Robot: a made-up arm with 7 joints.
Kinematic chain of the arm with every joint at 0, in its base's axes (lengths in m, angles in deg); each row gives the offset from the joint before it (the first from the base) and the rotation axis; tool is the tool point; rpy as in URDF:
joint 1: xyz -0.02 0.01 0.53 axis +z
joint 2: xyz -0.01 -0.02 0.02 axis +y
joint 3: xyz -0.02 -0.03 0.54 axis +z
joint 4: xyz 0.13 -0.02 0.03 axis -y
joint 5: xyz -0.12 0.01 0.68 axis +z
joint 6: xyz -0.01 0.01 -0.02 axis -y
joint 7: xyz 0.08 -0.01 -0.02 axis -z
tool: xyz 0 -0.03 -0.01 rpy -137.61 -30.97 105.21
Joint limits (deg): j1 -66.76..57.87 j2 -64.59..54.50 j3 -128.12..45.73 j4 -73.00..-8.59 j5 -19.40..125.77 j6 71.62..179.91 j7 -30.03..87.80
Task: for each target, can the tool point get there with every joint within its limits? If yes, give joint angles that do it. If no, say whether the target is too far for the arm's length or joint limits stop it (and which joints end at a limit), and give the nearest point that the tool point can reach.
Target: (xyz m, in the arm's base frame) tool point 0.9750 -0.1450 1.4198
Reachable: yes | joints 6.24 43.06 -46.05 -20.55 12.42 129.25 21.71
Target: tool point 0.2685 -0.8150 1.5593
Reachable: yes | joints -43.78 29.97 -51.60 -32.67 24.92 141.53 6.64
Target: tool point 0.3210 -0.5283 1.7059
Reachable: yes | joints -21.86 32.62 -108.86 -28.54 65.36 147.79 77.00
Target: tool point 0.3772 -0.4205 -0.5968
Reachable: no: joint limits stop it (at a limit: joint 2, joint 4, joint 5, joint 6, joint 7) | nearest point 0.7198 -0.7918 0.3980 | short by 1.116 m
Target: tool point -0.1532 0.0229 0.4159
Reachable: no: joint limits stop it (at a limit: joint 2, joint 3, joint 4, joint 5, joint 6, joint 7) | nearest point -1.1721 0.1216 0.3873 | short by 1.024 m
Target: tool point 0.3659 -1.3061 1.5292
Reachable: no: too far | nearest point 0.2918 -1.0534 1.3464 | short by 0.321 m
